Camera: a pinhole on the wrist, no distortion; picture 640 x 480 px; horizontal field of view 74.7 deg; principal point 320.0 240.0 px. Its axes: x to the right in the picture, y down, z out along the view. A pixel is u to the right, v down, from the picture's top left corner.
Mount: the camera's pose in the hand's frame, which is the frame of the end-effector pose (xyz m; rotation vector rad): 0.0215 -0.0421 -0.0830 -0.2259 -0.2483 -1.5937
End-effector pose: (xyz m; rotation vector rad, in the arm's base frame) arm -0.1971 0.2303 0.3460 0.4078 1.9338 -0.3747
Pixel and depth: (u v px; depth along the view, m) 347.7 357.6 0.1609
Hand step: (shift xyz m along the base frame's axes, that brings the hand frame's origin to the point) 0.0344 -0.0311 -0.0876
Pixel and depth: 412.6 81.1 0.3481
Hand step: 0.2591 -0.1382 0.0062
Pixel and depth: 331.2 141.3 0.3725
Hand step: 0.2767 -0.0729 -0.0434
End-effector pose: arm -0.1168 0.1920 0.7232 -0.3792 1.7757 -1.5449
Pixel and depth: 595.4 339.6 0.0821
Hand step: -0.0349 -0.0495 0.0531
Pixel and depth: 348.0 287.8 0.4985
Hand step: 0.2463 -0.3232 -0.0927
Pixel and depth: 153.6 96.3 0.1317
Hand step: 0.0454 0.0068 -0.0380
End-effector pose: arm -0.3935 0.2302 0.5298 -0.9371 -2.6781 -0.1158
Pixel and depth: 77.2 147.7 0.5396
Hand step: 0.2417 0.3340 -0.3586
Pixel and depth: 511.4 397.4 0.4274
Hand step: -0.2912 0.0848 -0.3124
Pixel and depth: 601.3 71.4 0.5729
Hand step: -0.1202 -0.2181 -0.6102
